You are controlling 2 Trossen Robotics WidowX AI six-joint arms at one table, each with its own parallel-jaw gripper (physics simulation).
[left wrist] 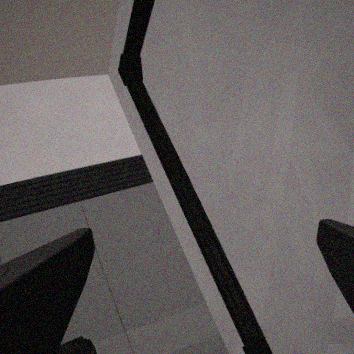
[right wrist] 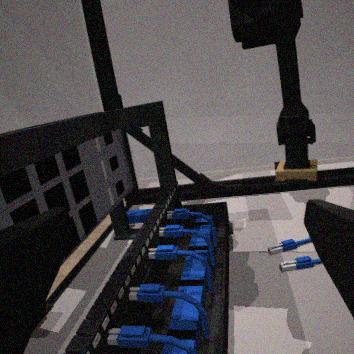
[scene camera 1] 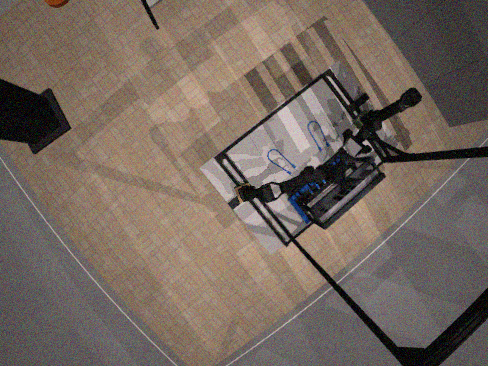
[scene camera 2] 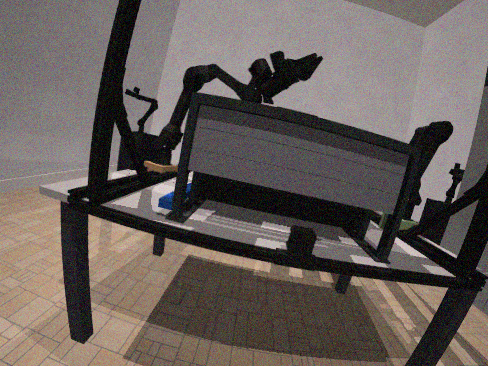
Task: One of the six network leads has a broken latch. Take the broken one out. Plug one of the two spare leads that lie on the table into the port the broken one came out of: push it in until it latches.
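Pixels of known places: left gripper, fingertip midpoint: point(left wrist: 205, 235) point(scene camera 1: 363, 171) point(scene camera 2: 319, 55); right gripper, fingertip midpoint: point(right wrist: 188, 215) point(scene camera 1: 349, 152); left arm's base, origin of the base link: point(right wrist: 296, 164) point(scene camera 1: 244, 192) point(scene camera 2: 161, 163); right arm's base, origin of the base link: point(scene camera 1: 365, 119).
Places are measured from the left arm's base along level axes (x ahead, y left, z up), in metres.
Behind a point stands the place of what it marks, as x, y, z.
Several blue network leads point(right wrist: 149, 292) @[0.564, -0.087, 0.045] point(right wrist: 165, 252) @[0.498, -0.107, 0.045] stand in a row with clear plugs at the dark port strip point(right wrist: 112, 290) @[0.579, -0.120, 0.051]; which latch is broken cannot be told. Two spare blue leads, one point(right wrist: 289, 245) @[0.328, 0.013, -0.038] point(scene camera 1: 274, 149) @[0.286, 0.187, -0.041] and another point(right wrist: 304, 262) point(scene camera 1: 312, 121), lie on the table, looped in scene camera 1. My left gripper point(left wrist: 205, 235) @[0.529, -0.061, 0.439] point(scene camera 2: 320, 59) @[0.529, -0.061, 0.439] is open and empty, raised above the rack and facing the wall. My right gripper point(right wrist: 188, 215) @[0.645, 0.015, 0.177] is open and empty, its fingers spread either side of the view along the lead row; its exact height is hard to judge.
A dark rack frame point(scene camera 2: 300, 120) @[0.542, -0.276, 0.202] with a grey panel point(scene camera 2: 300, 155) @[0.554, -0.257, 0.138] stands behind the leads in the right wrist view. A blue block point(scene camera 1: 300, 207) point(scene camera 2: 172, 200) sits at its end. The left arm's orange base point(right wrist: 296, 170) @[0.049, 0.003, 0.000] is at the far table edge. Black posts rise around the table.
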